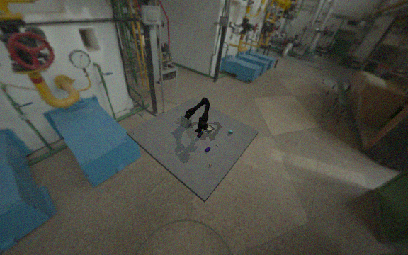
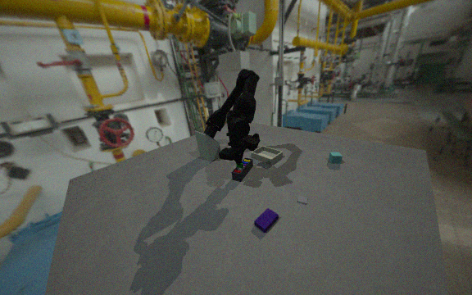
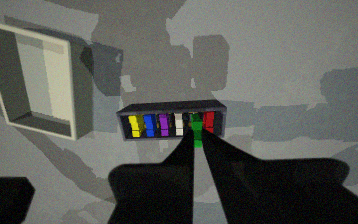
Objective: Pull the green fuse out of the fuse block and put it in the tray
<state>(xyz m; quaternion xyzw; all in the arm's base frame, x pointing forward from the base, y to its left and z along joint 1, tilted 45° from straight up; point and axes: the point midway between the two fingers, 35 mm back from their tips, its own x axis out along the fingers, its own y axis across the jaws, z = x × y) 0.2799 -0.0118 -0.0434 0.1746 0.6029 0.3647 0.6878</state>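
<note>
The white fuse lies 40 mm below my gripper tip, 20 mm to the left of it and 10 mm behind it. Also, from my gripper tip: tray (210 mm to the left, 60 mm below, 10 mm behind); red fuse (40 mm below, 20 mm to the right); green fuse (10 mm below).
</note>
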